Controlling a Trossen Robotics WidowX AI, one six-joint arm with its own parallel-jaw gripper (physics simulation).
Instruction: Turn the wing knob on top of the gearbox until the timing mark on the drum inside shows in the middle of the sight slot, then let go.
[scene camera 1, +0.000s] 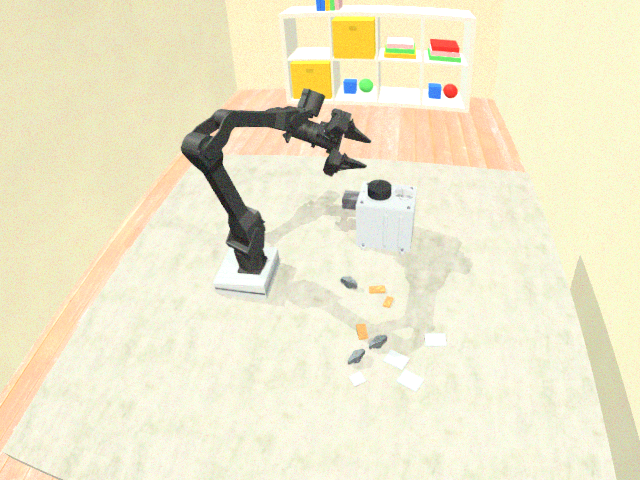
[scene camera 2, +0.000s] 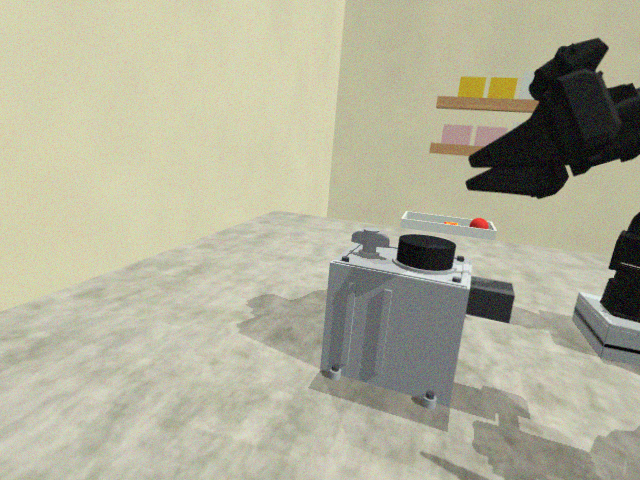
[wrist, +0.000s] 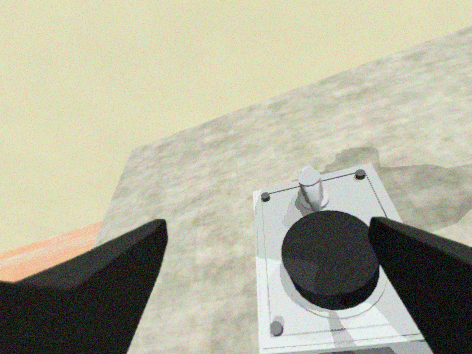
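Seen in the pictures: gripper, fingertip midpoint: (scene camera 1: 368, 154) (scene camera 2: 467, 175) (wrist: 267, 228); arm's base at its link origin: (scene camera 1: 252, 265) (scene camera 2: 631, 314).
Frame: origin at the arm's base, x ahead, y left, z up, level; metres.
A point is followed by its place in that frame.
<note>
The light grey gearbox (scene camera 1: 385, 224) @[z 0.042, x 0.314, y 0.164 m] (scene camera 2: 408, 330) @[z 0.029, x 0.291, y 0.289 m] (wrist: 272, 295) @[z 0.088, x 0.276, y 0.277 m] stands upright on the mat. The grey wing knob (scene camera 1: 403, 193) @[z 0.107, x 0.354, y 0.218 m] (scene camera 2: 370, 239) @[z 0.109, x 0.355, y 0.236 m] (wrist: 310, 184) @[z 0.120, x 0.348, y 0.228 m] is on its top, beside a wide black round cap (scene camera 1: 379, 189) @[z 0.116, x 0.291, y 0.212 m] (scene camera 2: 425, 252) @[z 0.111, x 0.288, y 0.261 m] (wrist: 330, 255) @[z 0.116, x 0.284, y 0.228 m]. In the wrist view the knob's wing appears nearly end-on. My gripper (scene camera 1: 368, 153) @[z 0.197, x 0.258, y 0.251 m] (scene camera 2: 468, 172) @[z 0.197, x 0.258, y 0.251 m] (wrist: 267, 228) @[z 0.197, x 0.258, y 0.251 m] is open and empty, above and to the arm's side of the gearbox, apart from the knob. The sight slot, the drum and its timing mark cannot be made out in these views.
A dark block (scene camera 1: 349, 199) @[z 0.077, x 0.211, y 0.210 m] (scene camera 2: 490, 299) @[z 0.069, x 0.214, y 0.253 m] sticks out from the gearbox's side towards the arm. Dark stones (scene camera 1: 348, 282) @[z -0.024, x 0.244, y 0.005 m], orange pieces (scene camera 1: 376, 289) @[z -0.042, x 0.314, y 0.010 m] and white tiles (scene camera 1: 410, 380) @[z -0.045, x 0.425, y -0.240 m] lie on the mat (scene camera 1: 206, 387) @[z -0.048, x 0.001, y -0.345 m]. A white tray (scene camera 2: 431, 225) holding a red ball (scene camera 2: 479, 223) stands behind.
</note>
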